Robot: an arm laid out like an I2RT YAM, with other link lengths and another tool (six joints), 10 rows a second.
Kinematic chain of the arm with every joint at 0, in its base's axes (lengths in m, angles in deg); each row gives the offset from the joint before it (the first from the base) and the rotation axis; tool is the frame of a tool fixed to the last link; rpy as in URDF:
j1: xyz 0 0 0.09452 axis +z
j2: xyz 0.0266 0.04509 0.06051 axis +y
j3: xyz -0.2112 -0.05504 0 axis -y
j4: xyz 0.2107 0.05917 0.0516 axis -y
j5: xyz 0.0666 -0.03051 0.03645 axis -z
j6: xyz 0.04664 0 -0.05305 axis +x
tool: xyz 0.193 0.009 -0.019 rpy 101.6 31.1 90
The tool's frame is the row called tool.
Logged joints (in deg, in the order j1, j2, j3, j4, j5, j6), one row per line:
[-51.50 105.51 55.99 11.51 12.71 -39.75]
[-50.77 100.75 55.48 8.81 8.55 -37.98]
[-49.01 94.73 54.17 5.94 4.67 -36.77]
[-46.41 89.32 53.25 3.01 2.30 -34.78]
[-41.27 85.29 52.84 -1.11 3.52 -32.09]
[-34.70 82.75 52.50 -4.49 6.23 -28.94]
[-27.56 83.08 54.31 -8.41 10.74 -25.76]
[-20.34 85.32 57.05 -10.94 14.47 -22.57]
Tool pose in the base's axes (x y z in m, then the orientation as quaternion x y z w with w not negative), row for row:
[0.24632 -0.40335 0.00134 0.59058 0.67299 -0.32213 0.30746]
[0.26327 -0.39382 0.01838 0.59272 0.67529 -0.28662 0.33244]
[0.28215 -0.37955 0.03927 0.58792 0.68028 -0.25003 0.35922]
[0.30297 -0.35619 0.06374 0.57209 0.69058 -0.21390 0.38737]
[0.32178 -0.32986 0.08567 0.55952 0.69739 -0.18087 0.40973]
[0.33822 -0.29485 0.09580 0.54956 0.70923 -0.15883 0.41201]
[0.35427 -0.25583 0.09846 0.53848 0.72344 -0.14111 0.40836]
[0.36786 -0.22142 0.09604 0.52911 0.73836 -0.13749 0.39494]
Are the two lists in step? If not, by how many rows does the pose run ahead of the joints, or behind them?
The pose runs 1 row behind the joints: the pose in row i belongs to the joints in row i - 1.
